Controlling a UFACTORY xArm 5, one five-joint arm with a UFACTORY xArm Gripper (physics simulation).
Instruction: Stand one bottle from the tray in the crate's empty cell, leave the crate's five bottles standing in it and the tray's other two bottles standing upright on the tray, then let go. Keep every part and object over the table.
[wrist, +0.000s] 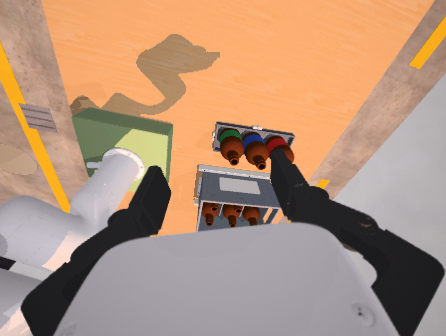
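Where they show: gripper, between the fingertips: (217, 172); arm's base, origin of its link: (125, 164).
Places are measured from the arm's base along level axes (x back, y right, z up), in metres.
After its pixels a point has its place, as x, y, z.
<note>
Three brown bottles stand upright in a row on the grey tray (216, 144) @[-0.295, -0.047, -0.081]: a green-banded bottle (231, 146) @[-0.333, -0.104, 0.031] at left, a blue-banded bottle (255, 149) @[-0.407, -0.094, 0.025] in the middle and a red-banded bottle (279, 145) @[-0.494, -0.093, -0.010] at right, partly behind the right fingertip. The dark grey crate (212, 187) @[-0.287, 0.066, 0.025], with a pale label on its side, stands below the tray in the view. Several brown bottle necks (232, 215) @[-0.371, 0.195, 0.043] show inside it; the gripper's body hides its lower part, and I cannot tell which cell is empty. My gripper (217, 172) @[-0.276, -0.254, 0.345] is open and empty, high above the table.
A green open box (122, 122) @[-0.015, -0.133, -0.026] stands on the wooden table (280, 60) @[-0.456, -0.318, -0.086], left of the tray and crate. The white arm (102, 190) @[-0.023, -0.040, 0.159] rises at the left, over part of the box. The arm's shadow lies on the table. Table edges and yellow-striped floor show at both sides.
</note>
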